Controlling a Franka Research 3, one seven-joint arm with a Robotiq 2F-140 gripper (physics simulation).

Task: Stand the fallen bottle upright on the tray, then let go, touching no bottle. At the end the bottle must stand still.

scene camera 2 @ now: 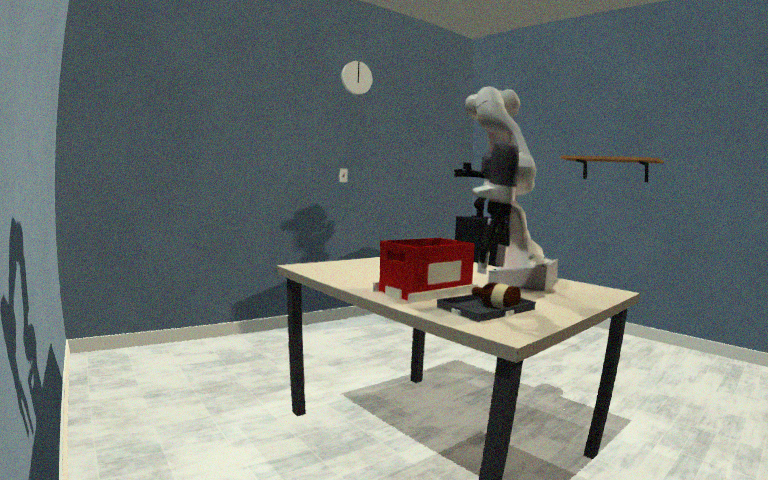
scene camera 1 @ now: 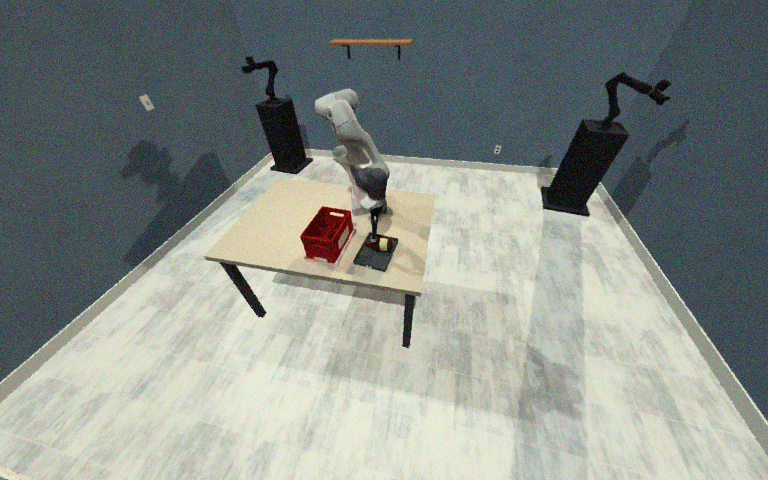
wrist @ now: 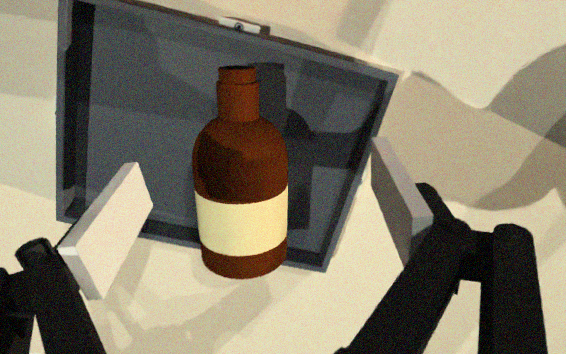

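The brown bottle (scene camera 1: 385, 243) (scene camera 2: 501, 295) (wrist: 242, 170) with a cream label lies on its side on the dark tray (scene camera 1: 370, 260) (scene camera 2: 470, 311) (wrist: 135, 125). Its neck points toward the red crate's side, and its base reaches over the tray's rim in the wrist view. My gripper (scene camera 1: 373, 235) (scene camera 2: 488, 264) (wrist: 255, 173) is open and empty, pointing down, with its fingertips above the level of the bottle. In the wrist view one pale finger pad shows on each side of the bottle, apart from it.
A red crate (scene camera 1: 326, 240) (scene camera 2: 403, 271) stands beside the tray on the wooden table (scene camera 1: 260, 226) (scene camera 2: 334, 275), close to the bottle's neck end. The arm's base stands at the table's back. Two black pedestals with dark arms stand on the floor beyond the table in scene camera 1.
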